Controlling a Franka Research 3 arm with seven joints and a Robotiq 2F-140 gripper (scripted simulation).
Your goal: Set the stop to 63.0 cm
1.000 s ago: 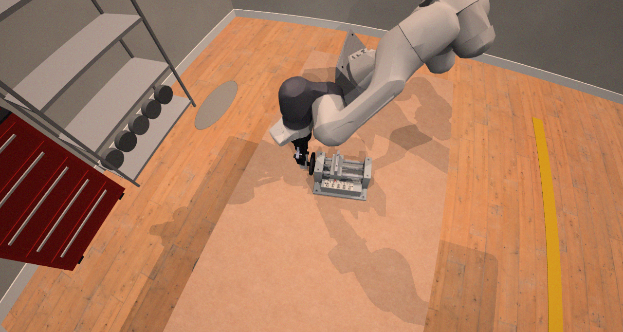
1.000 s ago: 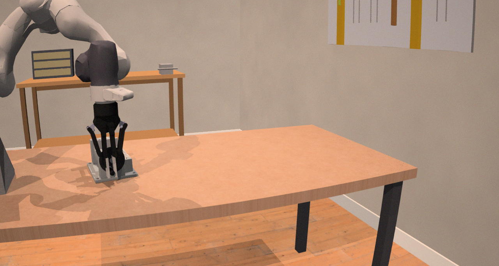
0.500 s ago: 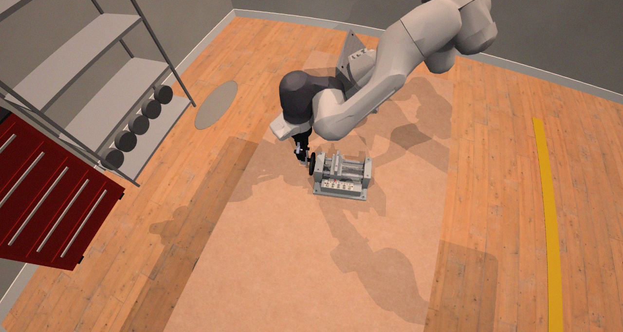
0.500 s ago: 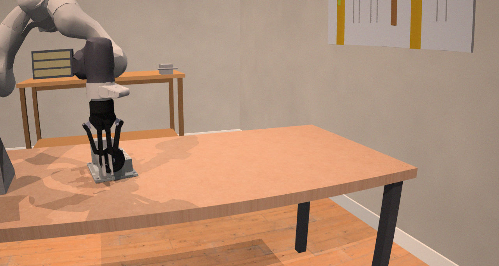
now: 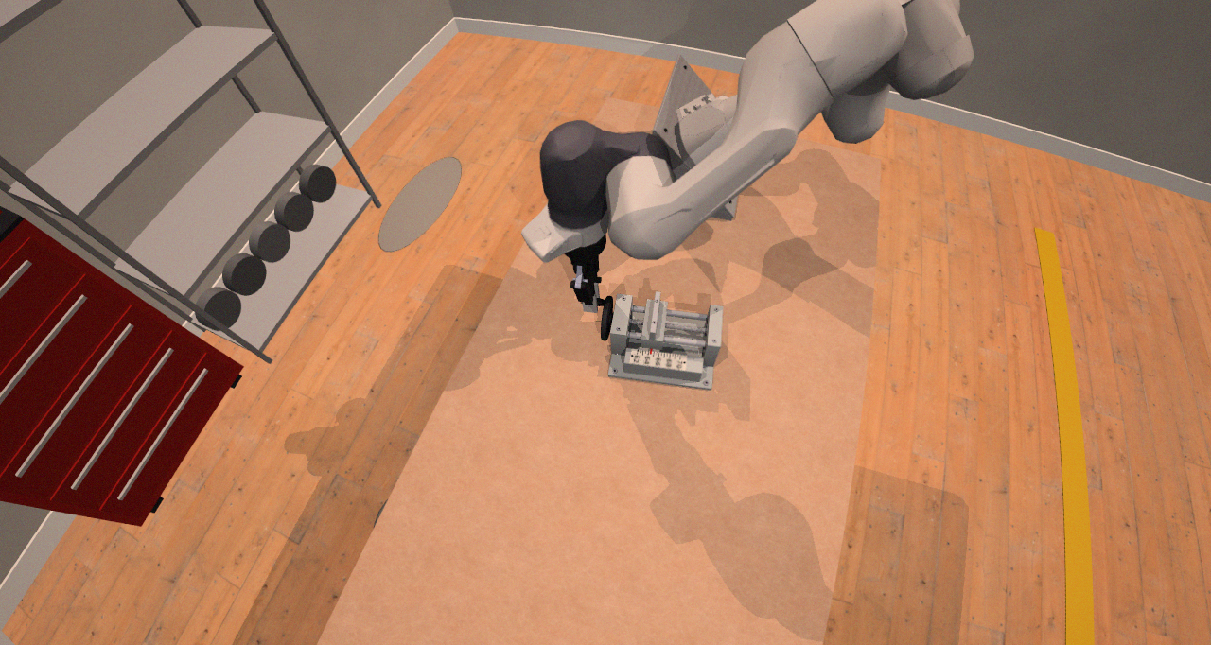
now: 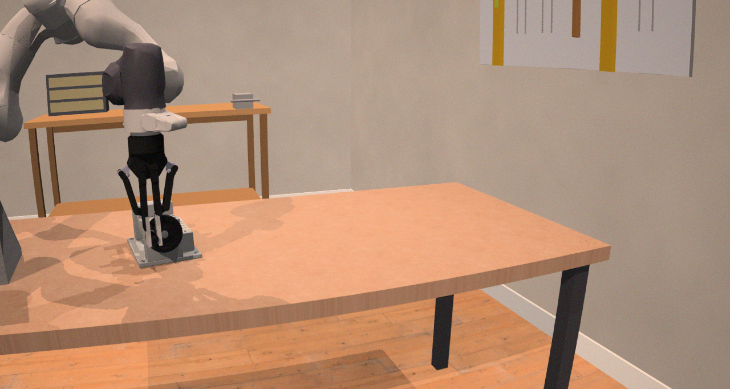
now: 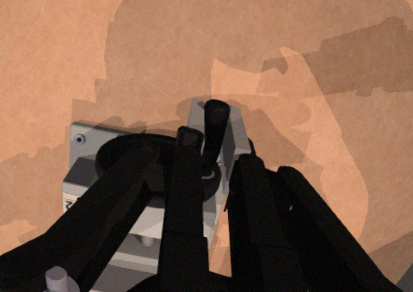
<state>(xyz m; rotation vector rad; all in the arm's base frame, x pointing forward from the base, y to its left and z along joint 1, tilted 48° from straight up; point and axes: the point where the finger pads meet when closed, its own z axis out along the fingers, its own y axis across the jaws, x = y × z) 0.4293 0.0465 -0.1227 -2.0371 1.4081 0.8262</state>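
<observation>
Right now my hand is 130 mm to the right of the sliding stop and 10 mm above it. Round my hand: black handwheel 20 mm to the left, 20 mm below.
</observation>
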